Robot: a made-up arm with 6 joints. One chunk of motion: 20 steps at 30 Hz.
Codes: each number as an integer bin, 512 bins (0 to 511) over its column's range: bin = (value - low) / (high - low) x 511, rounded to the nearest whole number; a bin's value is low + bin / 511 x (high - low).
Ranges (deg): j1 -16..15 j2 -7..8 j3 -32..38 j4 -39..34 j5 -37..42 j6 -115..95
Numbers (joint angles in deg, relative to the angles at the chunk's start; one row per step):
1: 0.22 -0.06 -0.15 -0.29 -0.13 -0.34
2: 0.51 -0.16 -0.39 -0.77 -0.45 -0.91
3: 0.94 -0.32 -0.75 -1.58 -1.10 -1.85
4: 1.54 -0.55 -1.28 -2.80 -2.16 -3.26
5: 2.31 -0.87 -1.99 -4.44 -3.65 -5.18
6: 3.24 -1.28 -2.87 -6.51 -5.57 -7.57
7: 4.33 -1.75 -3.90 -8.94 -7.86 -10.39
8: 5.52 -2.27 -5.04 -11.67 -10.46 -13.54
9: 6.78 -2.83 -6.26 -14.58 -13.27 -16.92
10: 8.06 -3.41 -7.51 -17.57 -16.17 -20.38
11: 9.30 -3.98 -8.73 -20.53 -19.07 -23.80
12: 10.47 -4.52 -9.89 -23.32 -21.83 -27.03
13: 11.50 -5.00 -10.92 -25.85 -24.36 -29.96
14: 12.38 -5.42 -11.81 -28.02 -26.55 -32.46
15: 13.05 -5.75 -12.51 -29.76 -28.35 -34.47
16: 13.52 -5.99 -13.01 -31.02 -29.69 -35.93
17: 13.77 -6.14 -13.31 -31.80 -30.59 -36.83
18: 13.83 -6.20 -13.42 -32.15 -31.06 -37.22
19: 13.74 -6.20 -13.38 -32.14 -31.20 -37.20
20: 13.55 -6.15 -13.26 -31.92 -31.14 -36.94
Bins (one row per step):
1: 267 236 233 271 238 279
2: 272 233 231 268 236 278
3: 279 228 228 262 232 275
4: 289 220 224 253 225 272
5: 302 209 219 242 216 267
6: 317 195 213 227 203 261
7: 335 179 205 210 188 255
8: 355 161 197 191 172 247
9: 376 142 188 171 153 239
10: 397 122 179 150 135 230
11: 417 103 170 129 116 222
12: 436 84 161 110 98 214
13: 453 68 154 92 82 207
14: 468 54 147 77 68 201
15: 479 43 142 65 56 196
16: 487 34 139 56 47 192
17: 491 29 136 50 41 190
18: 492 27 136 48 38 189
19: 490 27 136 48 38 189
20: 487 29 137 50 38 190

